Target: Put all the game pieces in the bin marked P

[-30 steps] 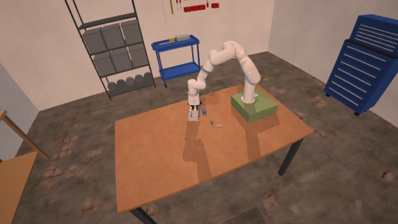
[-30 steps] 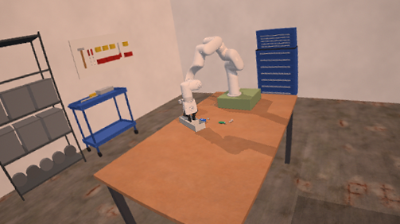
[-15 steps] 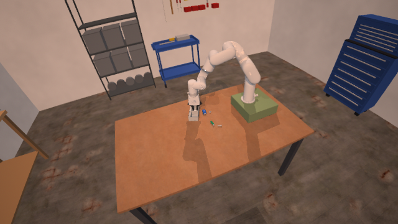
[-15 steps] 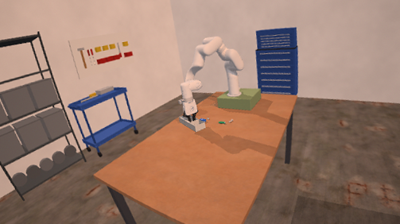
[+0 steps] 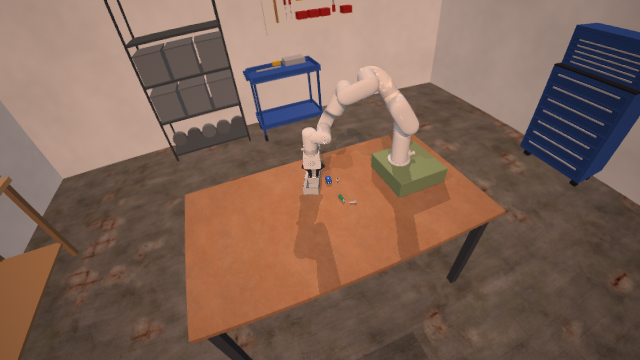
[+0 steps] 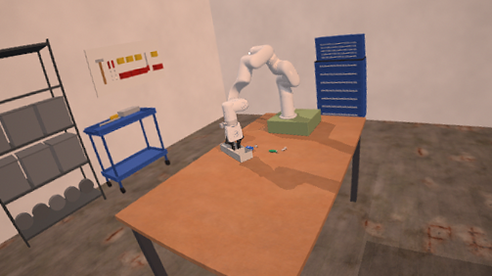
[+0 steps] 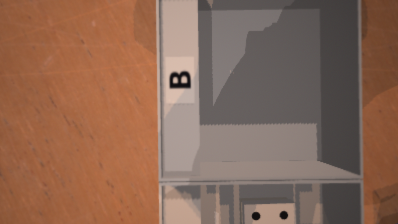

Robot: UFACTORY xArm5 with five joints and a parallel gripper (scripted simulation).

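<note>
Right now the bin marked P is 2 cm below my hand and 1 cm ahead of it. Round my hand: hex nut: 12 cm behind, 7 cm to the left, 4 cm below; blue block battery: 7 cm behind, 6 cm to the left, 3 cm below; cream domino: 3 cm below.
</note>
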